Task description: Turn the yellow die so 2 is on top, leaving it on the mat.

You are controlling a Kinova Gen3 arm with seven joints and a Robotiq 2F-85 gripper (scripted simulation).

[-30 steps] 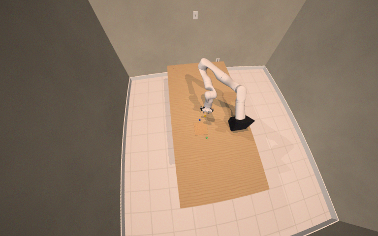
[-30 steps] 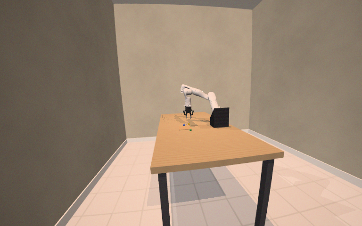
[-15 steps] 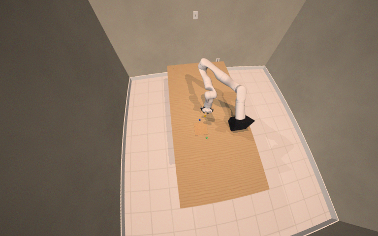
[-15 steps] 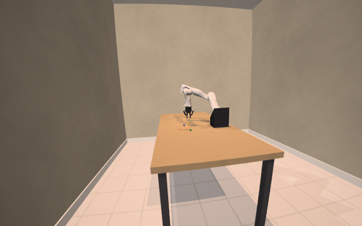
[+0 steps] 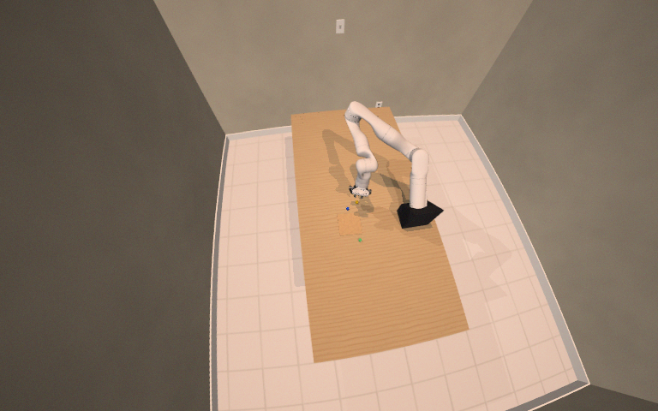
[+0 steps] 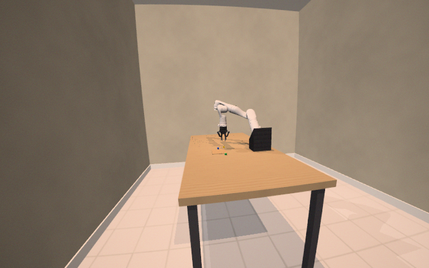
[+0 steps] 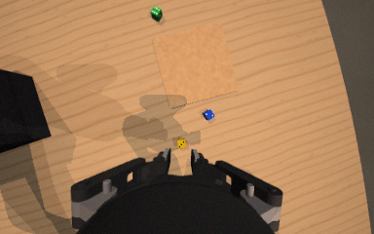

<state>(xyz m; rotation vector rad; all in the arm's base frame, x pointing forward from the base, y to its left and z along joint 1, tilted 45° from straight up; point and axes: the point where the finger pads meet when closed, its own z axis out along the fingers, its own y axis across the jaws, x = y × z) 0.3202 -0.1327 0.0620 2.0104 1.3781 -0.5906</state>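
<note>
The yellow die is 9 cm below my hand. The rest, counted from my hand: green die: 3 cm ahead, 25 cm to the left, 9 cm below; then blue die: 7 cm ahead, 4 cm to the left, 9 cm below; then tan mat: 7 cm ahead, 14 cm to the left, 9 cm below.
</note>
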